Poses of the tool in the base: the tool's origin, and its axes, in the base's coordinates. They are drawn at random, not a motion.
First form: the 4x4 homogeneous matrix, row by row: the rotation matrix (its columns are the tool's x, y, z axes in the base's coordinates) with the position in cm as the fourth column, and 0 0 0 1 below. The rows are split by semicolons.
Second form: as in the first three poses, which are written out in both.
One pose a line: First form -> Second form
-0.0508 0.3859 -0.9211 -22.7; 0.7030 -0.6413 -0.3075 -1.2; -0.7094 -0.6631 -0.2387 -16.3; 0 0 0 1 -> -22.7 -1.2 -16.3; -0.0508 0.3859 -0.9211; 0.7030 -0.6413 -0.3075; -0.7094 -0.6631 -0.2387
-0.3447 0.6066 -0.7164 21.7; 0.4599 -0.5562 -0.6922 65.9; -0.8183 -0.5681 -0.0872 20.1; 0 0 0 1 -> 21.7 65.9 20.1; -0.3447 0.6066 -0.7164; 0.4599 -0.5562 -0.6922; -0.8183 -0.5681 -0.0872
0.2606 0.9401 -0.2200 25.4; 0.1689 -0.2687 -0.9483 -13.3; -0.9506 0.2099 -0.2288 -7.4; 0 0 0 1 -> 25.4 -13.3 -7.4; 0.2606 0.9401 -0.2200; 0.1689 -0.2687 -0.9483; -0.9506 0.2099 -0.2288
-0.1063 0.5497 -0.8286 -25.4; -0.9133 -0.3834 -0.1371 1.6; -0.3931 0.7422 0.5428 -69.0; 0 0 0 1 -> -25.4 1.6 -69.0; -0.1063 0.5497 -0.8286; -0.9133 -0.3834 -0.1371; -0.3931 0.7422 0.5428
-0.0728 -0.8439 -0.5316 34.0; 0.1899 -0.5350 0.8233 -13.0; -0.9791 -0.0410 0.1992 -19.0; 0 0 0 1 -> 34.0 -13.0 -19.0; -0.0728 -0.8439 -0.5316; 0.1899 -0.5350 0.8233; -0.9791 -0.0410 0.1992
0.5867 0.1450 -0.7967 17.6; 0.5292 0.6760 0.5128 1.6; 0.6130 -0.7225 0.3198 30.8; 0 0 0 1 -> 17.6 1.6 30.8; 0.5867 0.1450 -0.7967; 0.5292 0.6760 0.5128; 0.6130 -0.7225 0.3198
